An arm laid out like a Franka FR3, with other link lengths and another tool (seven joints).
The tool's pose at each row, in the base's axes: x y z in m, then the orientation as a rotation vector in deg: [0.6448, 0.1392, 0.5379, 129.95, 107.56, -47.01]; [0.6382, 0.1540, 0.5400, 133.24, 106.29, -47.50]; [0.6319, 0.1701, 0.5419, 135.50, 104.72, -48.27]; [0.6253, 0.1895, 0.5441, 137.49, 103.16, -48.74]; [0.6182, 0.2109, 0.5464, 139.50, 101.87, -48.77]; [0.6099, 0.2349, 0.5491, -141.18, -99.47, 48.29]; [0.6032, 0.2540, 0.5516, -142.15, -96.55, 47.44]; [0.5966, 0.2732, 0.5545, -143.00, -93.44, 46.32]
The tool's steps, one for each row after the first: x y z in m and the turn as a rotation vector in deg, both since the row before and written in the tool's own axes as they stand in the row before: [0.0115, -0.0103, -0.0053, 1.82, 1.39, 1.43]; [0.0126, -0.0108, -0.0051, 1.34, 0.57, 1.36]; [0.0152, -0.0126, -0.0060, 1.03, 0.53, 1.31]; [0.0166, -0.0142, -0.0062, 0.88, 0.80, 1.15]; [0.0182, -0.0167, -0.0064, 1.17, 1.20, 1.48]; [0.0141, -0.0139, -0.0048, 1.03, 1.19, 1.54]; [0.0138, -0.0145, -0.0046, 1.14, 1.44, 1.56]
